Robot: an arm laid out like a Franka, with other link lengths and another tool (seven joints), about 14 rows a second.
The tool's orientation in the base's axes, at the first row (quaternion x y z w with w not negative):
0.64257, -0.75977, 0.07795, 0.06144
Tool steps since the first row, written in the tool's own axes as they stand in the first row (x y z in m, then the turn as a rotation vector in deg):
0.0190, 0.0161, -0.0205, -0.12, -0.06, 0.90
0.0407, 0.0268, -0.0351, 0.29, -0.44, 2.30
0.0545, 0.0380, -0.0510, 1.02, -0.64, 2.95
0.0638, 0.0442, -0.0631, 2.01, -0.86, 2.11
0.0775, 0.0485, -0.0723, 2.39, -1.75, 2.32
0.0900, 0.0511, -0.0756, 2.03, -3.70, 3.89
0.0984, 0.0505, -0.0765, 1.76, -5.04, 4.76
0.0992, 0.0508, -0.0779, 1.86, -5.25, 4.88
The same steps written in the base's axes. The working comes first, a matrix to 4 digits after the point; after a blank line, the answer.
The tool's axes in the first row as the columns of a matrix, in the base's axes (used below as rounded here):
-0.1667, -0.9860, 0.0068
-0.9668, 0.1621, -0.1974
0.1935, -0.0395, -0.9803

-0.0192, -0.0117, 0.0231, 0.09, -0.07, -0.90
-0.0334, -0.0281, 0.0412, 0.40, -0.81, -2.18
-0.0469, -0.0365, 0.0590, 0.48, -1.67, -2.67
-0.0546, -0.0421, 0.0725, 0.53, -2.50, -1.65
-0.0612, -0.0528, 0.0840, 1.34, -3.05, -1.74
-0.0659, -0.0638, 0.0895, 3.34, -3.33, -3.27
-0.0667, -0.0718, 0.0920, 4.71, -3.46, -4.13
-0.0672, -0.0723, 0.0936, 4.90, -3.61, -4.22

